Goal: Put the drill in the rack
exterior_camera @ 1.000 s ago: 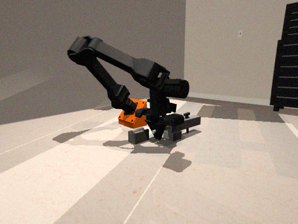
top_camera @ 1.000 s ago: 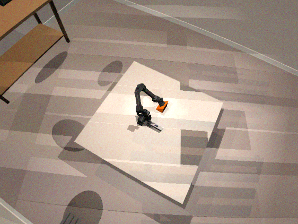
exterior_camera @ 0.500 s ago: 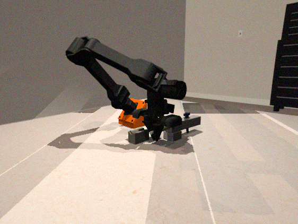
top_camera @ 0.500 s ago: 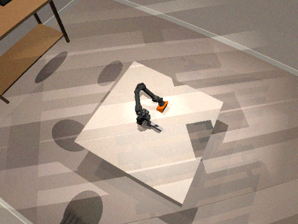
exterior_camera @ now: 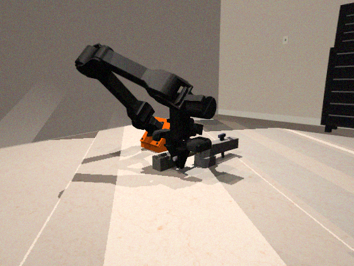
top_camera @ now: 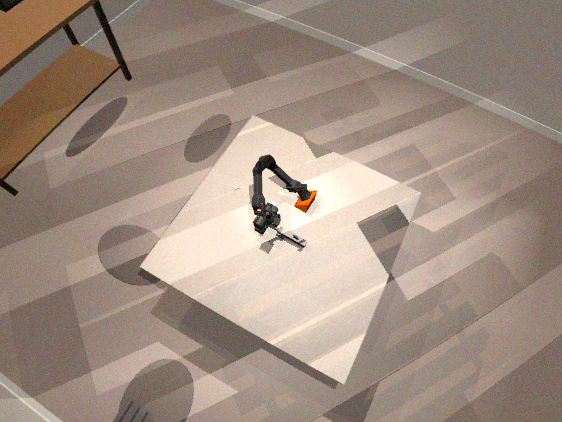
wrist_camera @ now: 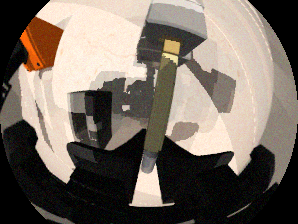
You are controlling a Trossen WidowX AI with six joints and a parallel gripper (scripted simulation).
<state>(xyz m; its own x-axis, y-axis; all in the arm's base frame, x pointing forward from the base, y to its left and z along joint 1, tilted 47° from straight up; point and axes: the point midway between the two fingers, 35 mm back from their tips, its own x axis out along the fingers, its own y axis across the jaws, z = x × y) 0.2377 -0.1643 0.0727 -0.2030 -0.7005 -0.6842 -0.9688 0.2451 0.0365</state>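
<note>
The drill is 10 mm ahead of my gripper tip, 40 mm to the left of it and 30 mm above it. Round my gripper tip: dark key (30 mm ahead, 190 mm to the left, 30 mm above); then grey rack (70 mm behind, 20 mm to the left).
</note>
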